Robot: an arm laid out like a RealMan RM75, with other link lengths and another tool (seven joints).
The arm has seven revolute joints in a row. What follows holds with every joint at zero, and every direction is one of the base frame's. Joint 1 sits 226.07 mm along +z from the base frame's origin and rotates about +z. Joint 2 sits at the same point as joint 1 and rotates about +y. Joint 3 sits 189.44 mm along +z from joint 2 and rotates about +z. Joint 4 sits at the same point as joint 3 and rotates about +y. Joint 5 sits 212.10 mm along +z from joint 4 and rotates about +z. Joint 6 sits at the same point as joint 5 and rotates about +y. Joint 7 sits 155.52 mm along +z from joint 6 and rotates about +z. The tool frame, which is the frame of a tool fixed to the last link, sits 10.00 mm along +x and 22.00 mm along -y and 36.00 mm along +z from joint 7; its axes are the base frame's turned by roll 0.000, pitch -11.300 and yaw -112.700 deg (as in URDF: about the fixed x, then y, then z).
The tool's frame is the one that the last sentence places.
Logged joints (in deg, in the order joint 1, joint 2, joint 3, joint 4, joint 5, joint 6, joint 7), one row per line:
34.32 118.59 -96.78 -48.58 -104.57 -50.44 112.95
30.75 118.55 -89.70 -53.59 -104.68 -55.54 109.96
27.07 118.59 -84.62 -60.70 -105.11 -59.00 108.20
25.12 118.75 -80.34 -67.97 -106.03 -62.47 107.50
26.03 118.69 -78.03 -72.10 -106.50 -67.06 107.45
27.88 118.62 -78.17 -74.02 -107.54 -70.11 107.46
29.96 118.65 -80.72 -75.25 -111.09 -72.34 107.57
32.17 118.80 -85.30 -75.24 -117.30 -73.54 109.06
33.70 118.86 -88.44 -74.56 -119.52 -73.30 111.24
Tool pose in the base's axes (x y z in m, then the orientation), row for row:
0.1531 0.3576 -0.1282 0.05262 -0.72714 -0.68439 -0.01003
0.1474 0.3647 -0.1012 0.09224 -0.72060 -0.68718 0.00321
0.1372 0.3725 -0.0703 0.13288 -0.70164 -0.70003 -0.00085
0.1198 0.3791 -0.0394 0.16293 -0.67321 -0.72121 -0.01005
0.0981 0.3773 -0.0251 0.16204 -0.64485 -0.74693 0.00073
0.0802 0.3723 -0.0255 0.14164 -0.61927 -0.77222 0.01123
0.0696 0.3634 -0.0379 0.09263 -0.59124 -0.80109 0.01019
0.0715 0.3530 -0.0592 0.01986 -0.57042 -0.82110 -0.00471
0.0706 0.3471 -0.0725 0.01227 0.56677 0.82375 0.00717
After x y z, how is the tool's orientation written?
As a quaternion, w x y z.
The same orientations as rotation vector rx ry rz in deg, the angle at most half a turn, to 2 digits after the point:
-126.67 -119.23 -1.75
-122.60 -116.92 0.55
-116.61 -116.35 -0.14
-110.02 -117.87 -1.64
-105.44 -122.13 0.12
-102.42 -127.71 1.86
-100.57 -136.27 1.73
-101.40 -145.96 -0.84
101.23 147.13 1.28

